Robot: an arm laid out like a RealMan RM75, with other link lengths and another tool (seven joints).
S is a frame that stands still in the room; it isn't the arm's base.
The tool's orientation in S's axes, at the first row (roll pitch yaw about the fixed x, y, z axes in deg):
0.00, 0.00, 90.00
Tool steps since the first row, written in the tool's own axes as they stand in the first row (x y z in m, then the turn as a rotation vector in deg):
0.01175, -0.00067, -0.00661, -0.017, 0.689, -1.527
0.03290, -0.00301, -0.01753, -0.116, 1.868, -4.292
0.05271, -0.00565, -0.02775, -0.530, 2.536, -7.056
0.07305, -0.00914, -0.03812, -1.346, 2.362, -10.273
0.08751, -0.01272, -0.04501, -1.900, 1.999, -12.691
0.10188, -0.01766, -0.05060, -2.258, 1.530, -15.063
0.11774, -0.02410, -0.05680, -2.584, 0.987, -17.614
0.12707, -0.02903, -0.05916, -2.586, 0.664, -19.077
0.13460, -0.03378, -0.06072, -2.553, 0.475, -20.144
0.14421, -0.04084, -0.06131, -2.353, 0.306, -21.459
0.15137, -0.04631, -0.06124, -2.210, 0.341, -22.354
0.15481, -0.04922, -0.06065, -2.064, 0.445, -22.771
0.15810, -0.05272, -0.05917, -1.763, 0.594, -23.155
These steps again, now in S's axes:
0.00067, 0.01175, -0.00661, -0.689, -0.017, -1.527
0.00301, 0.03290, -0.01753, -1.868, -0.116, -4.292
0.00565, 0.05271, -0.02775, -2.536, -0.530, -7.056
0.00914, 0.07305, -0.03812, -2.362, -1.346, -10.273
0.01272, 0.08751, -0.04501, -1.999, -1.900, -12.691
0.01766, 0.10188, -0.05060, -1.530, -2.258, -15.063
0.02410, 0.11774, -0.05680, -0.987, -2.584, -17.614
0.02903, 0.12707, -0.05916, -0.664, -2.586, -19.077
0.03378, 0.13460, -0.06072, -0.475, -2.553, -20.144
0.04084, 0.14421, -0.06131, -0.306, -2.353, -21.459
0.04631, 0.15137, -0.06124, -0.341, -2.210, -22.354
0.04922, 0.15481, -0.06065, -0.445, -2.064, -22.771
0.05272, 0.15810, -0.05917, -0.594, -1.763, -23.155

